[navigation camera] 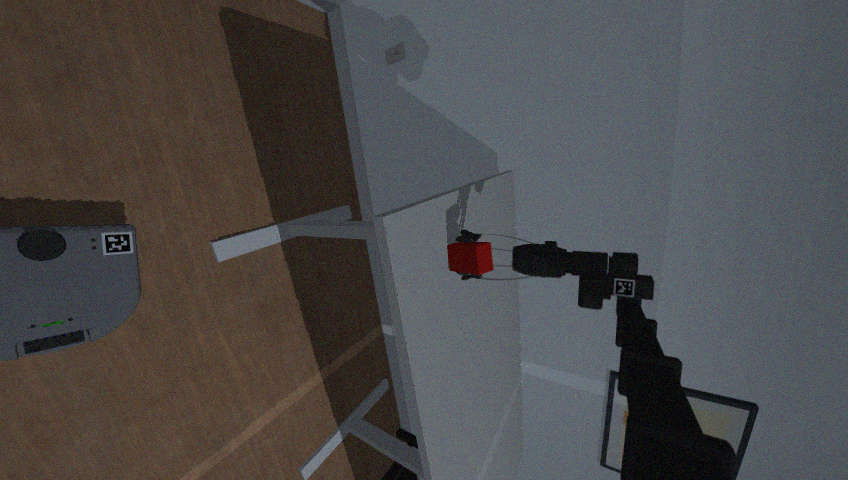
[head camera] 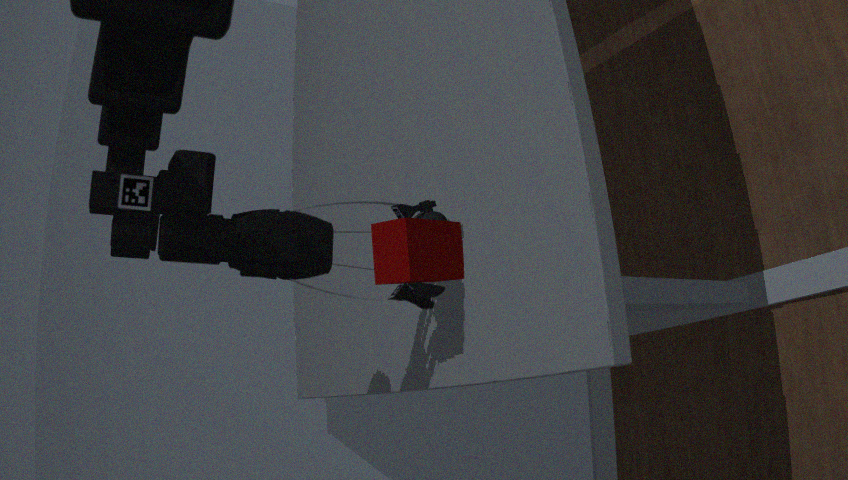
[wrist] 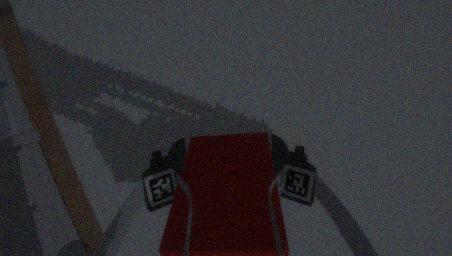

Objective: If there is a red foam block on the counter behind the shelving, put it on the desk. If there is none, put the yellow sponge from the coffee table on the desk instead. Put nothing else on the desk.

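Pixels of known places: gripper, between the fingertips: (navigation camera: 456, 254) (head camera: 443, 254) (wrist: 228, 153); robot's base, origin of its link: (navigation camera: 44, 243).
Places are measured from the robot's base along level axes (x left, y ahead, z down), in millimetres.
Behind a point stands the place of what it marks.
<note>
A red foam block (head camera: 422, 251) @(z -1015, x -533, y -24 mm) (navigation camera: 470, 258) @(z -1017, x -532, y -22 mm) (wrist: 227, 200) @(z -1025, x -577, y -22 mm) sits between the fingertips of my gripper (head camera: 419, 252) @(z -960, x -581, y -24 mm) (navigation camera: 470, 258) @(z -960, x -581, y -24 mm) (wrist: 228, 153) @(z -960, x -581, y -24 mm), which is shut on it with one fingertip against each side. Both are over a pale grey desk-like top (head camera: 505, 118) @(z -950, x -492, y -160 mm) (navigation camera: 464, 362) @(z -950, x -654, y -325 mm) (wrist: 350, 65) @(z -950, x -654, y -124 mm), near one end of it. The shadows of block and fingers fall on this top. The block's underside is hidden, so I cannot tell whether it touches the top or hangs slightly above it. The yellow sponge, the coffee table and the shelving do not show.
A second pale surface (head camera: 464, 425) @(z -517, x -1148, y 350 mm) (navigation camera: 416, 130) @(z -469, x -1118, y 490 mm) adjoins the end of the top. White legs (head camera: 803, 276) (navigation camera: 246, 242) stand on the wooden floor (head camera: 797, 148) @(z 0, x -586, y -323 mm) (navigation camera: 178, 148) @(z 0, x -317, y 314 mm). My base (navigation camera: 71, 285) @(z -160, x -39, y -102 mm) is at the left in the navigation view. A framed picture (navigation camera: 608, 416) @(z -1321, x -1376, y -814 mm) hangs at lower right.
</note>
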